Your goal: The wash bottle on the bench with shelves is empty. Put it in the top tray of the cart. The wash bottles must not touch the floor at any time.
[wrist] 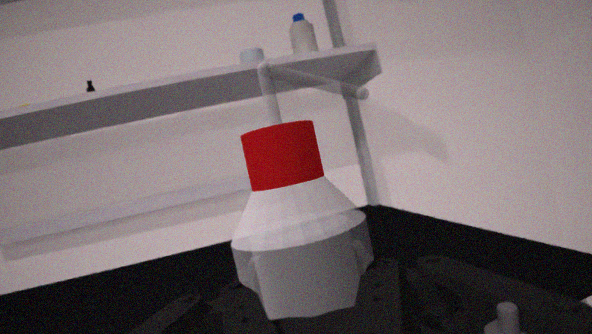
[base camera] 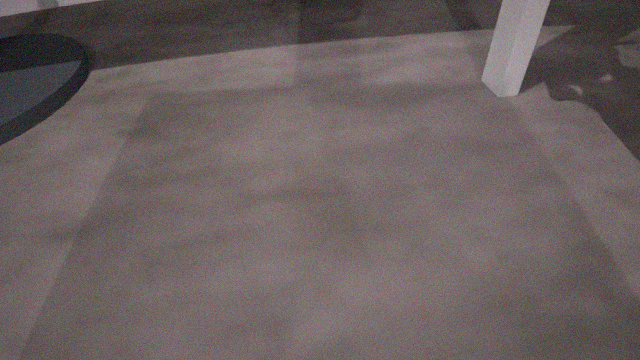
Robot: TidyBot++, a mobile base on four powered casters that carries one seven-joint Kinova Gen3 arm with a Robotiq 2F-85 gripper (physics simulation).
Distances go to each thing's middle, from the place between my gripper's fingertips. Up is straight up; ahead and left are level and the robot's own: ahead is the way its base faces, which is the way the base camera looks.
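Wash bottle (wrist: 301, 244): 10 mm to the right of my hand, 30 mm behind it and 20 mm above it.
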